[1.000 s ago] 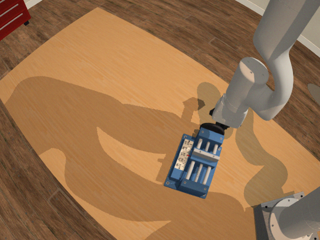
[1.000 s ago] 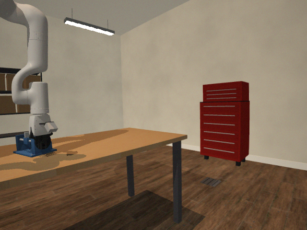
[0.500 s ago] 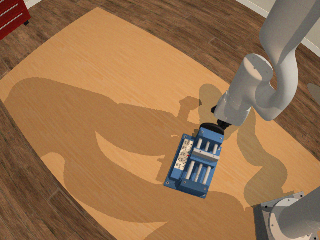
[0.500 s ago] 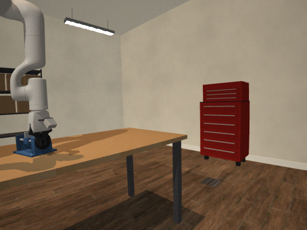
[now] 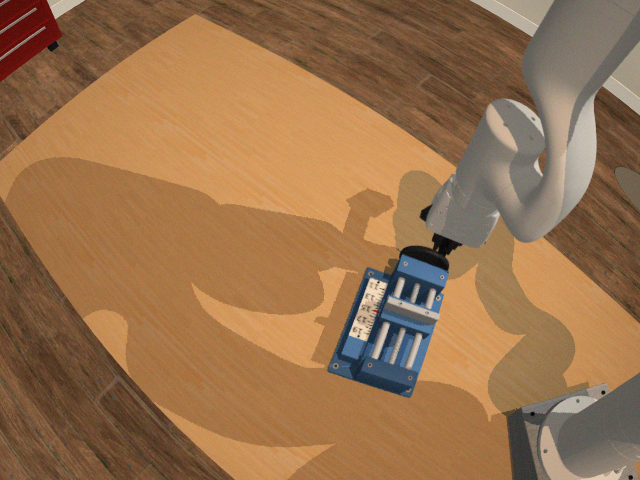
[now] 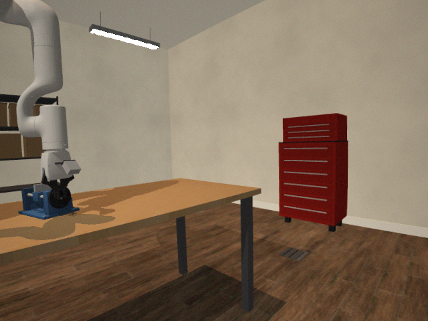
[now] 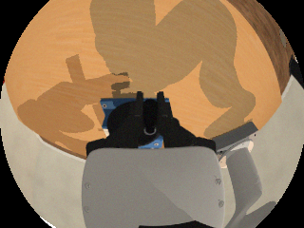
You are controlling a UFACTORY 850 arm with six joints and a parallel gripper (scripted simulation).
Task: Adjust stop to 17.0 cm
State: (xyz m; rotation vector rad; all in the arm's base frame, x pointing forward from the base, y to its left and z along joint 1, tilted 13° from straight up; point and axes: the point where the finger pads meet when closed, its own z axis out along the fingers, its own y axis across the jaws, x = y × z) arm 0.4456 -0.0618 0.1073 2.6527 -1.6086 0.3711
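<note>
Now: hand 10 mm past the black handwheel, 20 mm to the right of it and 10 mm above it. The rest, counted from my hand: grey stop bar (30 mm behind, 140 mm to the left, 10 mm below).
</note>
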